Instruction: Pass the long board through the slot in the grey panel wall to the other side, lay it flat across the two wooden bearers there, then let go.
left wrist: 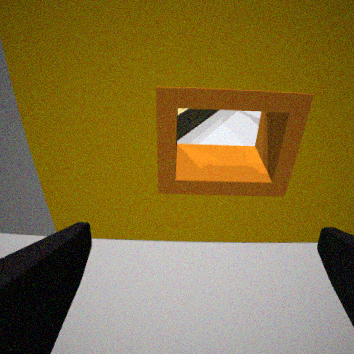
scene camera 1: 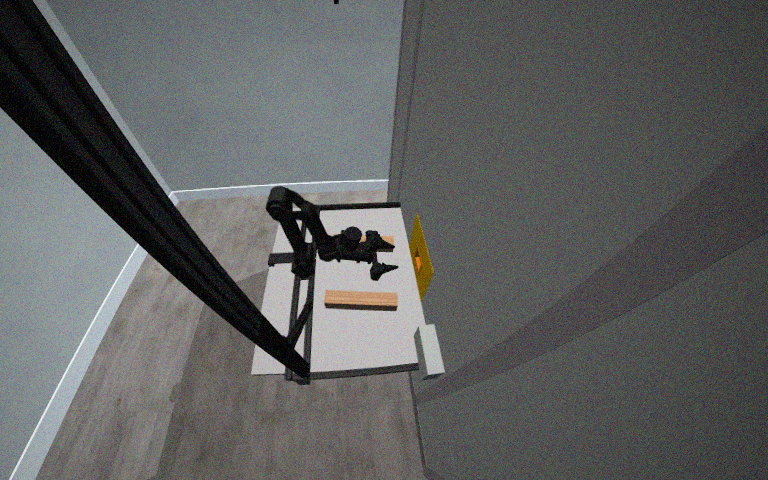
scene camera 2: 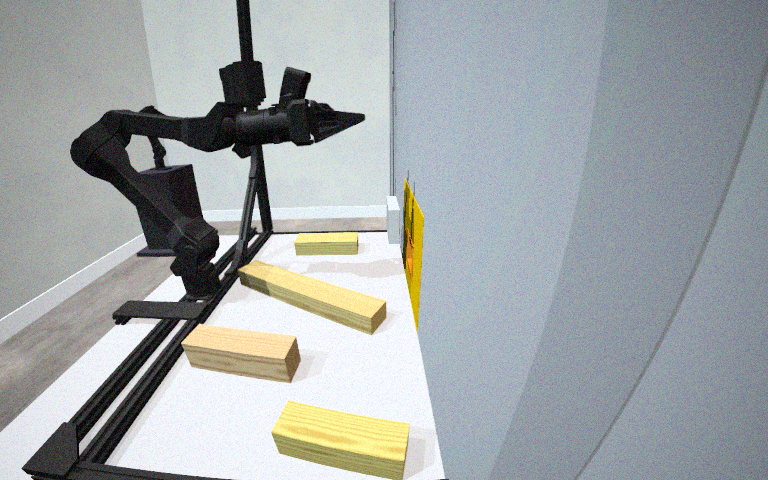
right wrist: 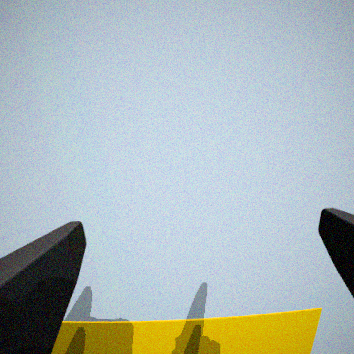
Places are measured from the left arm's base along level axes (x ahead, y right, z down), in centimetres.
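Where they show: left gripper, between the fingertips: [left wrist: 206,236] [scene camera 1: 396,256]; right gripper, between the fingertips: [scene camera 2: 364,117] [right wrist: 203,226]; left arm's base, origin of its link: [scene camera 1: 304,272]; right arm's base, origin of its link: [scene camera 2: 203,291].
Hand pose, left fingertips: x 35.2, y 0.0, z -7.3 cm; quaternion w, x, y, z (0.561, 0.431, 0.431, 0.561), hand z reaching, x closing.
Things, the pixels of their top centre, and the offset from my left fingertips. "spot": a spot on its surface instead.
- long board, centre of its top: [left wrist: 186,96] [scene camera 2: 302,284] dx +34.4, dy -0.1, dz +5.4 cm
- slot with an orange rim, a spot on its surface: [left wrist: 166,140] spot: dx +7.9, dy -1.9, dz +0.0 cm
- yellow plate, a spot on its surface: [left wrist: 100,125] spot: dx +8.0, dy -5.9, dz -0.9 cm
- short block, centre of its top: [scene camera 2: 326,237] dx +32.8, dy +23.7, dz +5.4 cm
- pinkish block, centre of its top: [scene camera 2: 237,340] dx +40.6, dy -17.8, dz +4.2 cm
- yellowish block, centre of its top: [scene camera 2: 340,429] dx +24.1, dy -31.3, dz +4.8 cm
The long board [scene camera 2: 312,296] lies aslant on the table in scene camera 2. The grey panel wall [scene camera 1: 538,169] [scene camera 2: 498,169] [right wrist: 200,125] has a slot with an orange rim [left wrist: 166,140] inside a yellow plate [scene camera 1: 417,232] [scene camera 2: 417,237] [left wrist: 100,125] [right wrist: 260,334]. Two wooden bearers lie parallel in scene camera 1: one bearer [scene camera 1: 360,298] in plain view, the other bearer [scene camera 1: 387,241] partly behind the left arm. My left gripper [scene camera 1: 395,256] [left wrist: 206,236] is open and empty, facing the slot, above the table. My right gripper [scene camera 2: 356,120] [right wrist: 203,226] is open and empty, high above the board, facing the wall above the plate.
In scene camera 2 a short block [scene camera 2: 326,243] lies behind the board, and a pinkish block [scene camera 2: 240,352] and a yellowish block [scene camera 2: 341,438] lie in front. A pale box [scene camera 1: 429,350] [scene camera 2: 393,219] is at the wall on each side. Black frame rails [scene camera 1: 351,374] [scene camera 2: 135,362] run along the tables.
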